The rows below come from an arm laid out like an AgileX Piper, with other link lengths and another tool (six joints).
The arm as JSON. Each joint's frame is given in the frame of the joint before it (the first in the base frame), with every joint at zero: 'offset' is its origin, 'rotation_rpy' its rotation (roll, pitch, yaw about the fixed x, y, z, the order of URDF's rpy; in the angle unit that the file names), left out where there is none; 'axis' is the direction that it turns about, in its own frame. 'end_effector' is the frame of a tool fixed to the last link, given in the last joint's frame.
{
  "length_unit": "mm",
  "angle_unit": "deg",
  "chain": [
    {
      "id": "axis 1",
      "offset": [
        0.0,
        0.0,
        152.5
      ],
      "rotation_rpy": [
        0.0,
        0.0,
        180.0
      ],
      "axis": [
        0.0,
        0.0,
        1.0
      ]
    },
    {
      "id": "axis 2",
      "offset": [
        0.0,
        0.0,
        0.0
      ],
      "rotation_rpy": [
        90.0,
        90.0,
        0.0
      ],
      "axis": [
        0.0,
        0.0,
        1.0
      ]
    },
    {
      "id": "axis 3",
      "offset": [
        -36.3,
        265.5,
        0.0
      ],
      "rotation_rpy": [
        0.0,
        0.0,
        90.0
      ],
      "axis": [
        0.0,
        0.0,
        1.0
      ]
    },
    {
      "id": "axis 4",
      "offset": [
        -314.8,
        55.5,
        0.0
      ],
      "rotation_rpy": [
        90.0,
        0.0,
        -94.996
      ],
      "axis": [
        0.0,
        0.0,
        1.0
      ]
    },
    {
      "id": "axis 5",
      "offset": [
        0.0,
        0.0,
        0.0
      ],
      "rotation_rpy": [
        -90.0,
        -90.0,
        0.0
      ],
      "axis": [
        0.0,
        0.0,
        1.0
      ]
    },
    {
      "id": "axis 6",
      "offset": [
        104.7,
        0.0,
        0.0
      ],
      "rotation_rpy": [
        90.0,
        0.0,
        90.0
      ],
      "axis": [
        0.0,
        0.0,
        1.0
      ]
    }
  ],
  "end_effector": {
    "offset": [
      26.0,
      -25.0,
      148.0
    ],
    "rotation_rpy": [
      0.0,
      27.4,
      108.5
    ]
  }
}
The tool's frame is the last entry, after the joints.
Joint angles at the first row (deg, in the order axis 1, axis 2, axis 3, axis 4, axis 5, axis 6):
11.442 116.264 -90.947 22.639 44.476 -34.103
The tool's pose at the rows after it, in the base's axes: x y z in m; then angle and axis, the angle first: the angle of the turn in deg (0 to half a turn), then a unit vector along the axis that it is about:
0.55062 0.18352 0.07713 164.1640 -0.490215 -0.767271 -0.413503
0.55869 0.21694 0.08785 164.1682 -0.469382 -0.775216 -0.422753
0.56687 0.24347 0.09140 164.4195 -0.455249 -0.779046 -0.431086
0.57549 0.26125 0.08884 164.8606 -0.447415 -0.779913 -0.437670
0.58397 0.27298 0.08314 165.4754 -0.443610 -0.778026 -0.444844
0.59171 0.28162 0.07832 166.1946 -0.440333 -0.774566 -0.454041
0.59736 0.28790 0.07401 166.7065 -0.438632 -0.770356 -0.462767
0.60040 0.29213 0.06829 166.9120 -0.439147 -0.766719 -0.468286
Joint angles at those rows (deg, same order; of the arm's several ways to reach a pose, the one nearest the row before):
14.632 118.010 -96.211 22.337 45.705 -32.833
17.603 120.408 -101.130 21.864 46.126 -31.429
19.876 123.169 -105.434 21.366 45.793 -30.110
21.311 125.965 -108.889 20.922 44.975 -29.106
22.182 128.372 -111.232 20.736 43.528 -28.416
22.740 130.132 -112.622 20.957 41.653 -28.161
23.094 131.359 -113.322 21.461 39.902 -28.112
23.345 132.292 -113.531 21.956 38.515 -28.073

